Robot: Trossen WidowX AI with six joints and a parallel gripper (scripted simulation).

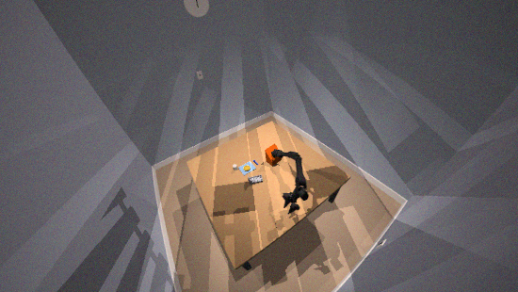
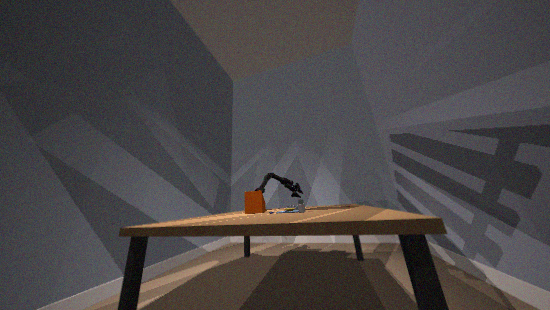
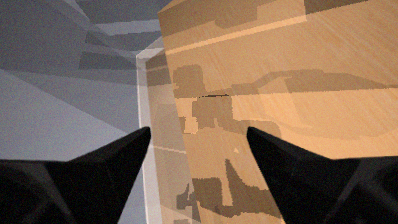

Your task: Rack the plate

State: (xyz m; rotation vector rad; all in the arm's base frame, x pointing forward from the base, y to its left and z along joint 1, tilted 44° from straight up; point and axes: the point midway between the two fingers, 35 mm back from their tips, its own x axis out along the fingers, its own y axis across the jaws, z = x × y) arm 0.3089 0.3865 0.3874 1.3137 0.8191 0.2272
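The yellow plate is 30 mm behind my gripper tip, 650 mm to the right of it and 110 mm below it. From my gripper tip the other things lie so: blue spoon (150 mm behind, 670 mm to the right, 120 mm below); grey dish rack (20 mm behind, 470 mm to the right, 100 mm below); white cup (70 mm ahead, 730 mm to the right, 100 mm below).
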